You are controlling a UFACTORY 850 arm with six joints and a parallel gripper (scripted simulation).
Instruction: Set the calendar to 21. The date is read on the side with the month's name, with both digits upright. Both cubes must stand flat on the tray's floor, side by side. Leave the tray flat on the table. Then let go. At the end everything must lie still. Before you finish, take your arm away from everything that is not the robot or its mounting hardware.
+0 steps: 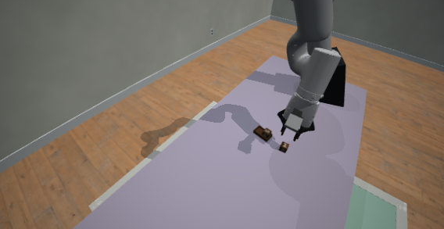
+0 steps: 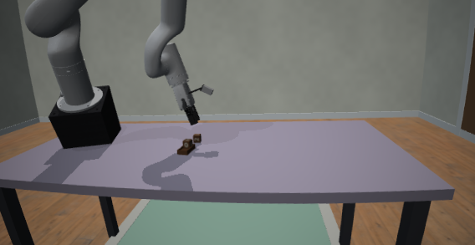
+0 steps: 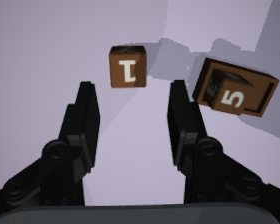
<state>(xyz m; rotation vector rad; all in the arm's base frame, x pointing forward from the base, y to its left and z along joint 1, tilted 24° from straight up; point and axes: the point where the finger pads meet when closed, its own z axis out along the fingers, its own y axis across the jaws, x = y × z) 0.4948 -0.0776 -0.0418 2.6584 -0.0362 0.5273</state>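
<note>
Right now my hand is 90 mm above the brown cube and 10 mm short of it. Also, from my hand: digit cube (80 mm to the right, 80 mm below, 30 mm behind); brown tray (100 mm to the right, 90 mm below, 30 mm behind).
</note>
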